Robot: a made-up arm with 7 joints.
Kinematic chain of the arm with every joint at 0, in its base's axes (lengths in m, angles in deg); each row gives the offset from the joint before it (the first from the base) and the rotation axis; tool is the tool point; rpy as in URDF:
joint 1: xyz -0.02 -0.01 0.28 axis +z
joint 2: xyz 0 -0.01 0.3 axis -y
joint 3: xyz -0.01 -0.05 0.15 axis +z
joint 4: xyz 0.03 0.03 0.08 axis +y
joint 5: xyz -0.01 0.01 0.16 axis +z
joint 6: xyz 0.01 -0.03 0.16 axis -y
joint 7: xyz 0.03 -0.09 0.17 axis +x
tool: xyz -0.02 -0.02 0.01 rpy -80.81 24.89 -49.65
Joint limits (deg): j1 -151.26..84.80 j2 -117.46..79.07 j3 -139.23..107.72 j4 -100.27..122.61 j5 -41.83..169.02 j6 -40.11..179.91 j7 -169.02..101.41
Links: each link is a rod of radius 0.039 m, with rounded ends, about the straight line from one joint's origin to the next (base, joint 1, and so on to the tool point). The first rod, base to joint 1, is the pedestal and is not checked.
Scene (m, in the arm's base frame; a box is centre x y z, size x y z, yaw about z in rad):
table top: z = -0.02
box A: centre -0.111 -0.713 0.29 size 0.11 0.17 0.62 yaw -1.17
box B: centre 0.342 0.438 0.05 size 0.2 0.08 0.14 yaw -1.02
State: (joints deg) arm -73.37 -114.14 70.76 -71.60 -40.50 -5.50 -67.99
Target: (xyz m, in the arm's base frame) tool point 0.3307 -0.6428 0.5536
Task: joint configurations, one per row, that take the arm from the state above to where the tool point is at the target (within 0.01 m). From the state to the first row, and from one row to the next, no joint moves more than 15 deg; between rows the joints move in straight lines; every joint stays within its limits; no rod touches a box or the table.
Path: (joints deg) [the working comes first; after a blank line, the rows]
Joints at the target: -31.32 -100.75 59.64 -35.15 -34.41 -6.36 -68.72
Straight joint move there: touches box A.

1: -68.21 -114.97 57.24 -72.60 -40.83 -7.82 -64.55
2: -63.04 -115.80 43.71 -73.59 -41.16 -10.15 -61.12
3: -57.88 -116.63 30.19 -74.59 -41.50 -12.47 -57.68
4: -52.71 -117.46 16.67 -75.59 -41.83 -14.80 -54.24
5: -45.58 -111.89 30.99 -62.11 -39.36 -11.99 -59.07
6: -38.45 -106.32 45.32 -48.63 -36.88 -9.18 -63.89
7: -31.32 -100.75 59.64 -35.15 -34.41 -6.36 -68.72

